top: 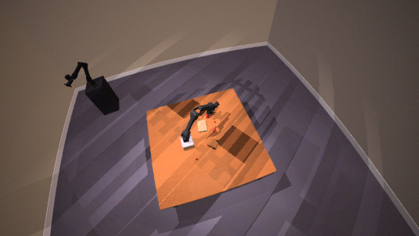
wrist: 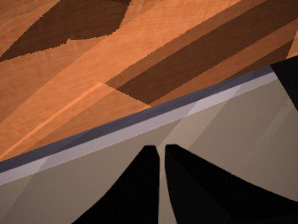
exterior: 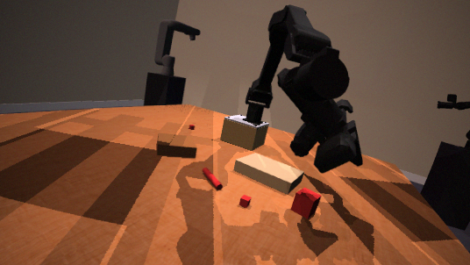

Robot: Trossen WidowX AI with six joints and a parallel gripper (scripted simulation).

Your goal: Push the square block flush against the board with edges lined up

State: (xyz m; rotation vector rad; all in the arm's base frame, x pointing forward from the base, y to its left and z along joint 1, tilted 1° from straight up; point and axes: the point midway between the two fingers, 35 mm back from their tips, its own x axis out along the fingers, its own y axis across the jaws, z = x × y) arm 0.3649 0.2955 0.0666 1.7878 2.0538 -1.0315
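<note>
The flat brown square block lies 450 mm to the right of my gripper tip, 110 mm below it and 70 mm behind it. Also, from my gripper tip: pale long board: 180 mm to the right, 110 mm below, 110 mm behind; then red rod: 280 mm to the right, 120 mm below, 20 mm ahead.
</note>
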